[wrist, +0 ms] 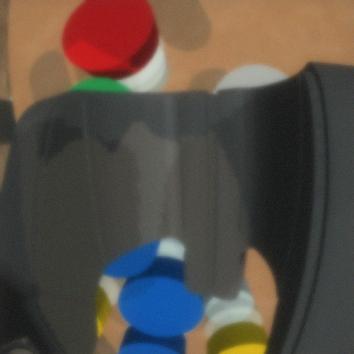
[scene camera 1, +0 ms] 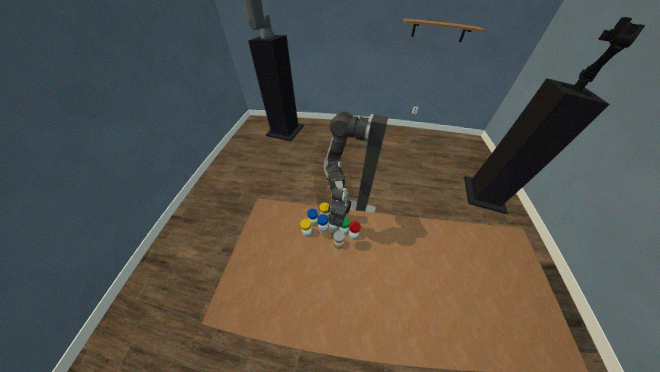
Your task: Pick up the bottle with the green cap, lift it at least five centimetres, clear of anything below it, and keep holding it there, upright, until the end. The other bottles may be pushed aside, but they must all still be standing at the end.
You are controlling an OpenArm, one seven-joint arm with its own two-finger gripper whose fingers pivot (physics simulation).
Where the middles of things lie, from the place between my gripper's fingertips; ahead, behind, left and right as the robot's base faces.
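Grey-capped bottle (wrist: 249,75): my hand 100 mm above it, 30 mm to the right of it, 30 mm short of it.
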